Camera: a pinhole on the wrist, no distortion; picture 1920 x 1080 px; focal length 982.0 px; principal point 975.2 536.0 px. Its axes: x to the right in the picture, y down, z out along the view. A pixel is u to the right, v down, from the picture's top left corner.
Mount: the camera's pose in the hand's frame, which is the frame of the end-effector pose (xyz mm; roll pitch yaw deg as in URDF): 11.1 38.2 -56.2 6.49 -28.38 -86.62
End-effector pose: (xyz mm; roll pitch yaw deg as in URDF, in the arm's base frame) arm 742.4 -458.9 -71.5 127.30 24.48 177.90
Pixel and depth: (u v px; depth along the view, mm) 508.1 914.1 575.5
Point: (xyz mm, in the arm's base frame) 539.1 164.5 99.1
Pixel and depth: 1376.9 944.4 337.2
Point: 704.4 -150.0 -227.5
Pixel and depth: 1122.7 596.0 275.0
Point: 767.6 -216.4 -85.9
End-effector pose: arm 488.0 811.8 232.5 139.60 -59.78 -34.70
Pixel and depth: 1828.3 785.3 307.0
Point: 611.9 494.0 135.9
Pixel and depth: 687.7 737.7 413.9
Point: 235.0 463.8 273.7
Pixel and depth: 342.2 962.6 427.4
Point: 126.3 437.8 420.9
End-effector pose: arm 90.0 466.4 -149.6 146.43 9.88 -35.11
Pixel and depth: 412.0 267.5 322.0
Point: -208.1 242.4 -47.5
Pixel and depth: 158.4 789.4 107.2
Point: 38.0 331.8 -58.8
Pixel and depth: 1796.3 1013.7 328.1
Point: 49.4 273.1 -500.1
